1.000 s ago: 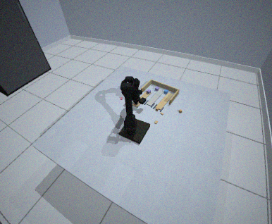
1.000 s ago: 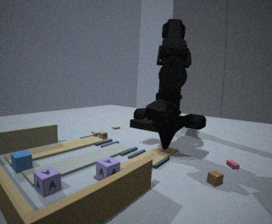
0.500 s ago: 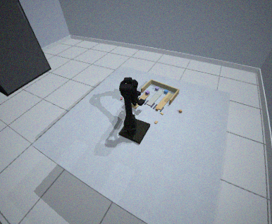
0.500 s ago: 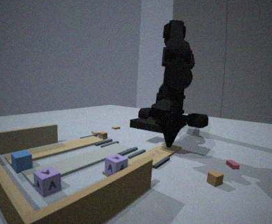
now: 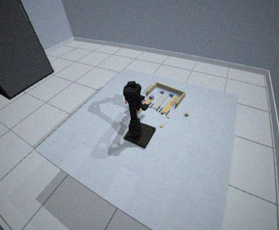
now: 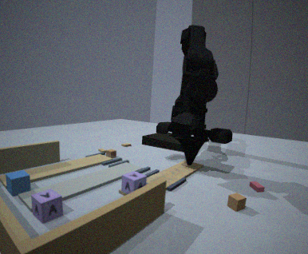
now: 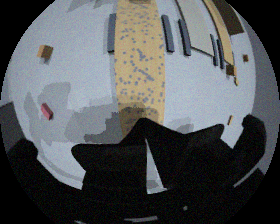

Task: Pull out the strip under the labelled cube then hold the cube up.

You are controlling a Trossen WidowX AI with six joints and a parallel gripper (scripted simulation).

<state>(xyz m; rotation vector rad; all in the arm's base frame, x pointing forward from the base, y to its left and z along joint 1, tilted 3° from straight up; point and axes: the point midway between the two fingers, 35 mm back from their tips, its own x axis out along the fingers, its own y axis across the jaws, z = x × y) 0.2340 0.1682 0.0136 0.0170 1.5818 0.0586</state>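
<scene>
Right now the strip is 9 cm ahead of my gripper tip.
</scene>
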